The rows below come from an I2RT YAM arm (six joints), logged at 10 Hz.
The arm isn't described. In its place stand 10 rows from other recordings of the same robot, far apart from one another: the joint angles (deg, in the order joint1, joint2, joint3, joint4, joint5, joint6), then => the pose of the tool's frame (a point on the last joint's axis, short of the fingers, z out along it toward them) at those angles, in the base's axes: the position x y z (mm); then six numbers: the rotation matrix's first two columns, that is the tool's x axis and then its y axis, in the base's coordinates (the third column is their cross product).
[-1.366 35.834 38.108 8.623 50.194 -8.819] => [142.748 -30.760 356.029 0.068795 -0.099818 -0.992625 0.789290 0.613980 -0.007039]
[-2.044 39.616 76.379 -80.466 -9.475 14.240] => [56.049 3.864 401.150 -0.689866 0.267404 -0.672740 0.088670 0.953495 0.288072]
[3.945 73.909 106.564 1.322 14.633 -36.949] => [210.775 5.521 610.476 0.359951 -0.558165 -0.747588 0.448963 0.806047 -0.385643]
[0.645 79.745 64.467 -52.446 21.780 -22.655] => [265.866 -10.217 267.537 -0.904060 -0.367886 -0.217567 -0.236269 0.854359 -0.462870]
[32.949 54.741 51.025 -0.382 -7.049 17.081] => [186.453 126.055 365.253 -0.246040 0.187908 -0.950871 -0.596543 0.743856 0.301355]
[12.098 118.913 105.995 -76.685 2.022 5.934] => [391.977 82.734 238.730 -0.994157 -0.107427 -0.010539 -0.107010 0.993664 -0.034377]
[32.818 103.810 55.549 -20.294 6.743 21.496] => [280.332 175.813 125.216 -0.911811 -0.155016 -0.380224 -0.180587 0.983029 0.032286]
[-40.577 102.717 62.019 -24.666 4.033 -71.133] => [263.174 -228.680 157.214 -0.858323 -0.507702 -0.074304 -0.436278 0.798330 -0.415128]
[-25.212 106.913 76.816 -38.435 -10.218 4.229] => [345.372 -155.628 193.664 -0.813094 0.463036 -0.352811 0.421583 0.886311 0.191626]
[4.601 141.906 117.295 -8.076 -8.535 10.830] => [565.156 50.782 169.919 -0.567021 0.140784 -0.811583 -0.099059 0.966480 0.236862]
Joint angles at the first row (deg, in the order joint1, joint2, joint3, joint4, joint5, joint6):
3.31 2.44 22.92 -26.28 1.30 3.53
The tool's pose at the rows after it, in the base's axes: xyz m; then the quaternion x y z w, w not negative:
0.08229, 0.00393, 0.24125, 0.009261, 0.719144, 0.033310, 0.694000
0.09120, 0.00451, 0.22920, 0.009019, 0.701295, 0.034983, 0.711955
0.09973, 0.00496, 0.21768, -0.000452, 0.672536, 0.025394, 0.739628
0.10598, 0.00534, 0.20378, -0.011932, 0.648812, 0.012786, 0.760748
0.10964, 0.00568, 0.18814, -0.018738, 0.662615, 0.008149, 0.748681
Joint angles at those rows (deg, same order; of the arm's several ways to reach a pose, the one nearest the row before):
3.28 0.58 17.54 -18.94 1.27 3.53
3.31 0.29 13.04 -11.81 1.24 3.53
3.31 0.32 8.01 -2.22 1.30 1.80
3.31 0.32 3.03 6.37 1.28 -0.30
3.31 0.29 0.29 6.96 1.06 -1.13

